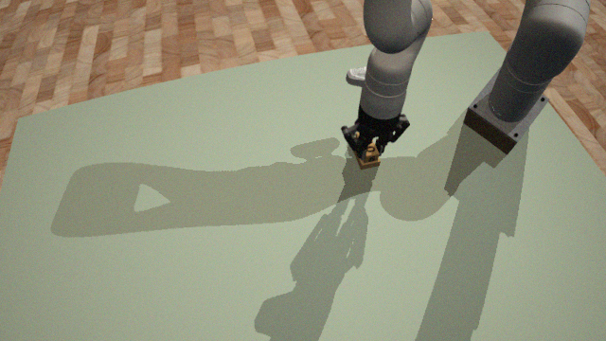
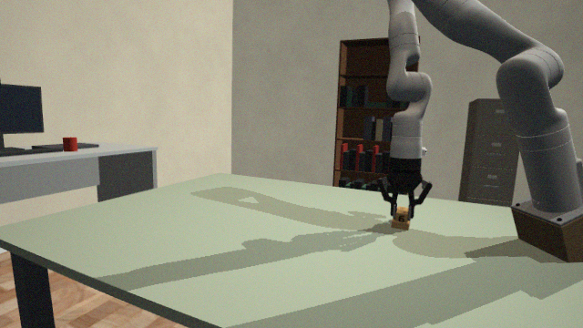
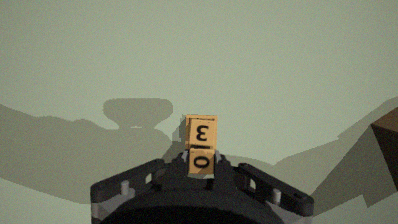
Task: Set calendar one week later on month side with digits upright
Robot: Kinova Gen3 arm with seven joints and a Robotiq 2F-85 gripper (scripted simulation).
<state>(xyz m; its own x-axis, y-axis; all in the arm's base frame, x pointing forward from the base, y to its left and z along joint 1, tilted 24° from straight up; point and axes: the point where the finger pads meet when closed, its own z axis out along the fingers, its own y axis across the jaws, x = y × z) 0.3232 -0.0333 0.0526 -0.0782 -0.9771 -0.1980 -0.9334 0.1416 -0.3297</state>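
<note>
My hand is 20 mm to the left of the wooden tray and 30 mm above it. From my hand the other things lie so: cube 30 mm to the right, 10 mm below.
</note>
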